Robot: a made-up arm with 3 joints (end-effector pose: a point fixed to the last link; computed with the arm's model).
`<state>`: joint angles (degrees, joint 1 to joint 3).
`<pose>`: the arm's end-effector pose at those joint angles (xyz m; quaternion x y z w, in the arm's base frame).
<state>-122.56 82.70 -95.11</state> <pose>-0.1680 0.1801 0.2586 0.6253 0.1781 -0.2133 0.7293</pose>
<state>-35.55 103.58 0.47</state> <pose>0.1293 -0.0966 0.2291 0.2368 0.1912 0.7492 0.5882</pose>
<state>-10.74 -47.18 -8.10</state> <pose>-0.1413 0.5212 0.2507 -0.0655 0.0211 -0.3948 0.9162</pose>
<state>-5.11 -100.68 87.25</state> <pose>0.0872 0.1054 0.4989 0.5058 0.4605 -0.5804 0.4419</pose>
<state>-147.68 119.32 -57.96</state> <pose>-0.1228 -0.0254 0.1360 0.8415 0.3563 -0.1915 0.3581</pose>
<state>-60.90 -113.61 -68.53</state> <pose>-0.0824 0.3915 -0.1541 -0.7566 -0.0364 -0.3574 0.5463</pose>
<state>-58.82 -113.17 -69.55</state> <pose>-0.0797 0.3880 -0.1563 -0.7514 -0.0515 -0.3635 0.5483</pose>
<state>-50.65 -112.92 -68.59</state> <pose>-0.0445 0.3930 -0.1639 -0.7191 -0.0861 -0.4215 0.5458</pose>
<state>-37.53 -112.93 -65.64</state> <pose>0.0191 0.4058 -0.1619 -0.6531 -0.1342 -0.5179 0.5359</pose>
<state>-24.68 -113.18 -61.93</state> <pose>0.0814 0.4204 -0.1405 -0.5725 -0.1759 -0.6075 0.5218</pose>
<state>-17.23 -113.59 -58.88</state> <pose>0.1170 0.4310 -0.1168 -0.5158 -0.1947 -0.6588 0.5119</pose>
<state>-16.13 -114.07 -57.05</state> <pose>0.1273 0.4363 -0.1074 -0.5001 -0.1902 -0.6737 0.5098</pose>
